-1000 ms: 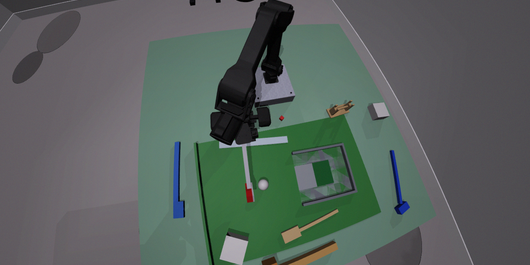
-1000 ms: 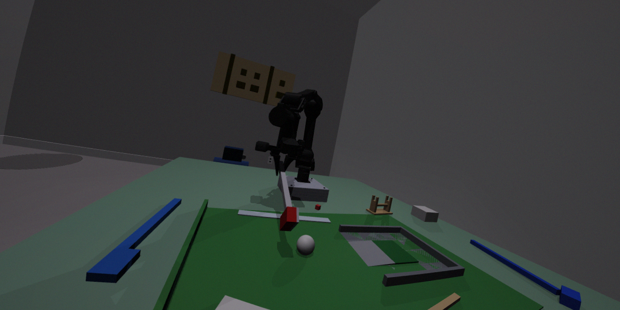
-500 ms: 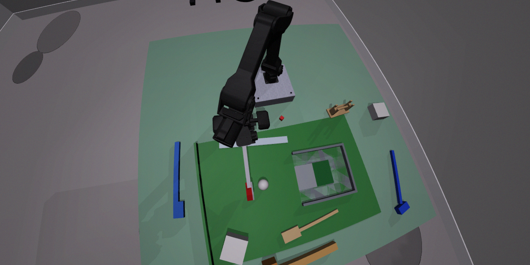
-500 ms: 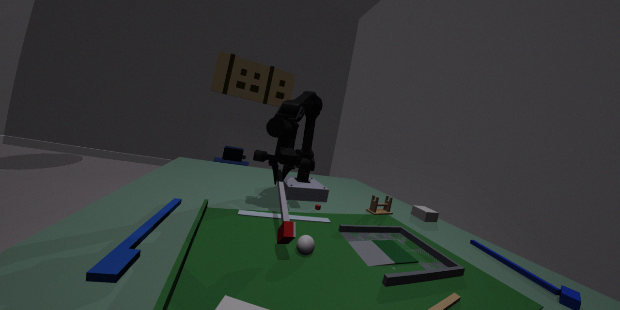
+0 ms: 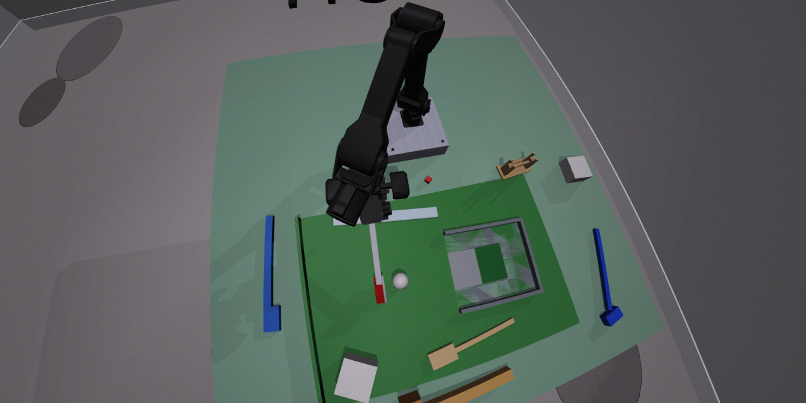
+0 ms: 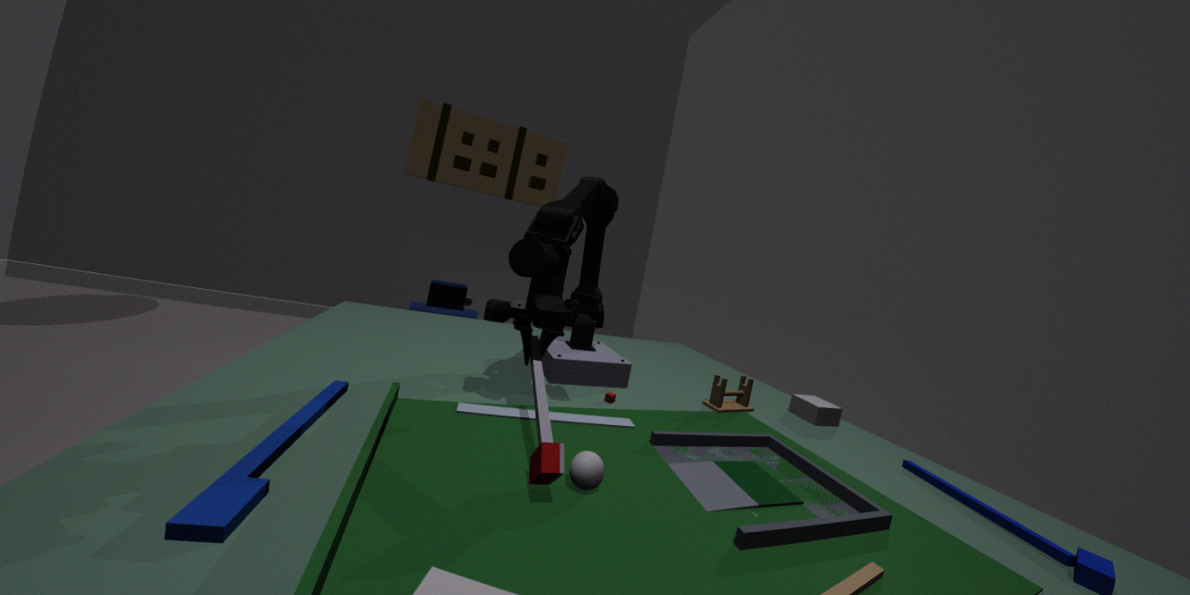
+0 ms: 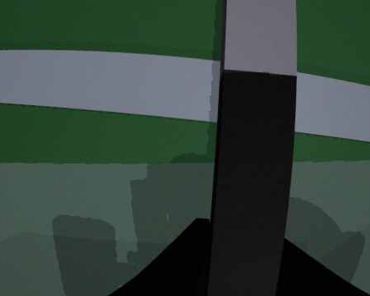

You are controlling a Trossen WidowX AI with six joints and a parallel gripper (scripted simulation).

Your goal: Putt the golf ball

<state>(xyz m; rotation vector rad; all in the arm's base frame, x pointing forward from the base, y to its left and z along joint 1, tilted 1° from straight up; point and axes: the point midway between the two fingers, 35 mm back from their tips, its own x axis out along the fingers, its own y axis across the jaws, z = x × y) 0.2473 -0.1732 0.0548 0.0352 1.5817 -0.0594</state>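
My gripper tip is 50 mm past the small red cube, 190 mm to the right of it and 70 mm above it. Round my gripper tip: white golf ball: 220 mm ahead, 40 mm to the left, 50 mm below; then red putter: 120 mm ahead; then wooden stand: 40 mm behind, 490 mm to the left, 40 mm below.
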